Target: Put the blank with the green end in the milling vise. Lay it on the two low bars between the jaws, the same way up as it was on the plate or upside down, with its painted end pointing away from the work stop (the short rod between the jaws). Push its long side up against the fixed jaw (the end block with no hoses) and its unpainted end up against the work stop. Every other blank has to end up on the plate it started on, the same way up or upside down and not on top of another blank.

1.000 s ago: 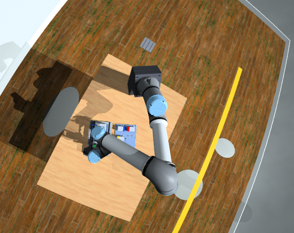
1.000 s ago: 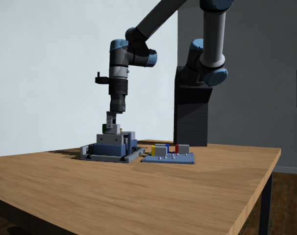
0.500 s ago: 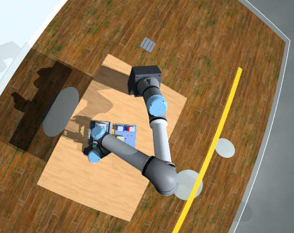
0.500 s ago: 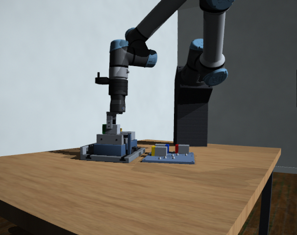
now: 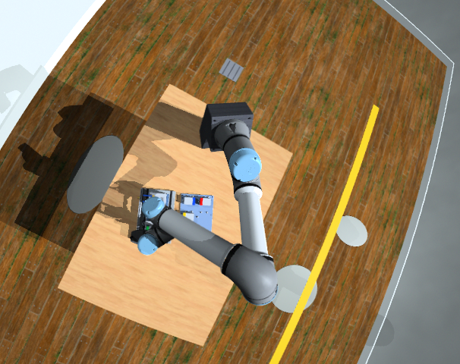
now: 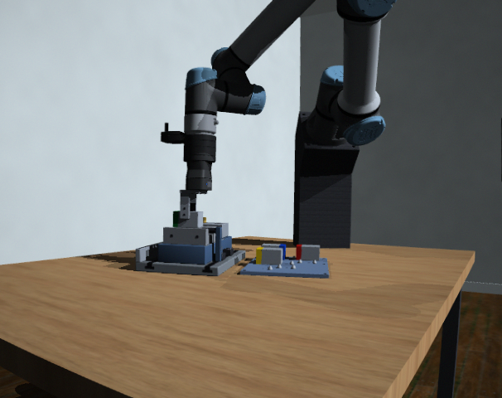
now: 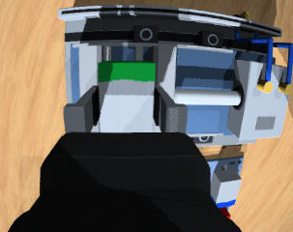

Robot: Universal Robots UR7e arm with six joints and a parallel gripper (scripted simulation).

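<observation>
My hand is 2 cm above the green-ended blank. Also, from my hand: blue plate: 19 cm behind, 15 cm to the left, 13 cm below; yellow-ended blank: 16 cm behind, 12 cm to the left, 11 cm below; blue-ended blank: 24 cm behind, 11 cm below, 7 cm to the left.
</observation>
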